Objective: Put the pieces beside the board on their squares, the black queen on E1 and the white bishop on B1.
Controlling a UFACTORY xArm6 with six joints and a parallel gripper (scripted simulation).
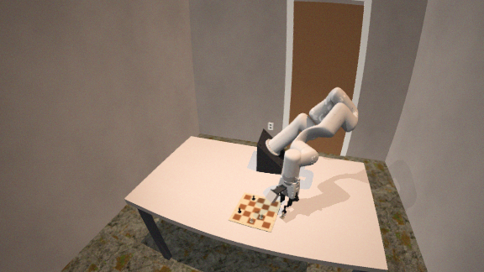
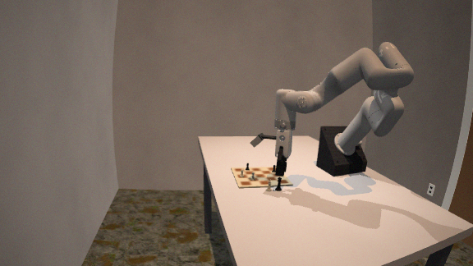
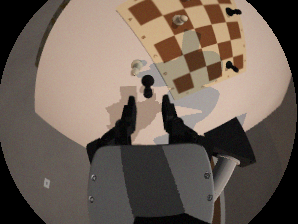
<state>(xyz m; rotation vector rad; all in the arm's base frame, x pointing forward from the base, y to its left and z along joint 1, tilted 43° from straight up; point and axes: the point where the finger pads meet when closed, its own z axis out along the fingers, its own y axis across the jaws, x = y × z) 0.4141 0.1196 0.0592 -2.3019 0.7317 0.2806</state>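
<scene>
Now: the black queen 60 mm below my hand. Round my hand: chessboard 20 mm ahead, 140 mm to the right, 80 mm below; then white bishop 40 mm ahead, 60 mm below.
</scene>
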